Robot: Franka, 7 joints.
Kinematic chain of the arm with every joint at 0, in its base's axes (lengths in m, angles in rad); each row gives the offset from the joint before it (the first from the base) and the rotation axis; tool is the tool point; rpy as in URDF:
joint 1: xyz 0 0 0.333 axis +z
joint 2: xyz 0 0 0 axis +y
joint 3: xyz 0 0 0.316 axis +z
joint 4: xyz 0.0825 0 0 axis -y
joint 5: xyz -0.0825 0 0.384 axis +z
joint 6: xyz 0 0 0 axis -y
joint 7: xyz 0.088 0 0 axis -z
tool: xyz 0 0 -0.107 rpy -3.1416 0 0
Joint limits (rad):
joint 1: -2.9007..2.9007
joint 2: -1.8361..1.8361
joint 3: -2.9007..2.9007
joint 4: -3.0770..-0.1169
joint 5: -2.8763..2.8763
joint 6: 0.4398..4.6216
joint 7: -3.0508..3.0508
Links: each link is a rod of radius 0.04 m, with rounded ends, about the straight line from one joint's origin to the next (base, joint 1, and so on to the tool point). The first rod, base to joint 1, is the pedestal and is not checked.
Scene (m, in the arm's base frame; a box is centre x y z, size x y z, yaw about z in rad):
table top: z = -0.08
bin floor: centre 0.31 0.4 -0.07 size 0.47 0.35 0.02 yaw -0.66
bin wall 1: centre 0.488 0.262 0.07 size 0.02 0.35 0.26 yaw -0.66
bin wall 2: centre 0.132 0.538 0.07 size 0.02 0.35 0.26 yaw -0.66
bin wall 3: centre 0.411 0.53 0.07 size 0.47 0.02 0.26 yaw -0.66
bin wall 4: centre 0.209 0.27 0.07 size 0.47 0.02 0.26 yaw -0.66
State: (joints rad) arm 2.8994 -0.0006 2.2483 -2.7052 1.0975 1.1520 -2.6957
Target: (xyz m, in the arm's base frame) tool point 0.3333 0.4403 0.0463
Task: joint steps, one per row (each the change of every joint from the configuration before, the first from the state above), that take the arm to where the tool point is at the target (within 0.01 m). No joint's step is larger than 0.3 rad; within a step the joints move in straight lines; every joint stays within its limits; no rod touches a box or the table.
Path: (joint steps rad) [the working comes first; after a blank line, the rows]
Joints at the target: 0.8244 0.8336 -0.0090 -1.8800 1.1342 1.9598 -2.6957
Straight joint move there: touches bin wall 2.

1: -0.2627 0.0254 -0.2834 0.0806 -0.0030 0.0747 0.0000
2: -0.2627 0.0254 -0.2834 0.0805 -0.0029 0.0746 0.0000
3: -0.2626 0.0254 -0.2834 0.0806 -0.0030 0.0747 0.0000
4: -0.2627 0.0254 -0.2834 0.0805 -0.0030 0.0747 0.0000
5: -0.2627 0.0254 -0.2833 0.0806 -0.0030 0.0746 0.0000
6: -0.2627 0.0254 -0.2834 0.0805 -0.0029 0.0747 0.0000
7: -0.2626 0.0254 -0.2834 0.0806 -0.0030 0.0747 0.0000
8: -0.2627 0.0254 -0.2834 0.0805 -0.0030 0.0746 0.0000
9: 0.0088 0.2103 0.0033 0.0603 0.0202 0.0702 0.0000
10: 0.0088 0.2104 0.0033 0.0602 0.0201 0.0701 0.0000
11: 0.0088 0.2103 0.0032 0.0603 0.0202 0.0702 0.0000

